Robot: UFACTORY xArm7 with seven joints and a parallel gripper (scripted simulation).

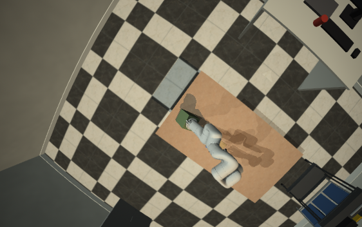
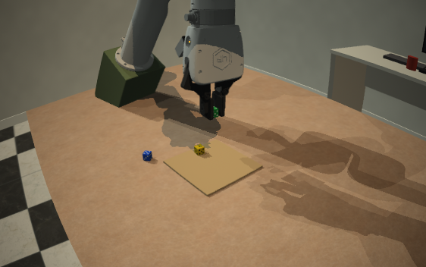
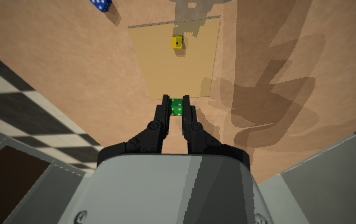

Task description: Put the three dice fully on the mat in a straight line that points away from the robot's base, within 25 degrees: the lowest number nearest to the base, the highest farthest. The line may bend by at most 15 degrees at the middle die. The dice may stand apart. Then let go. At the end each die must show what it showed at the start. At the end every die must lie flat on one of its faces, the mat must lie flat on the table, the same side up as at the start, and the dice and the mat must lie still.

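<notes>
My hand is 120 mm above the tan mat. Round my hand: blue die 120 mm below, 110 mm behind, 80 mm to the right; then green die 10 mm below; then yellow die 110 mm below, 50 mm behind, 10 mm to the left.
</notes>
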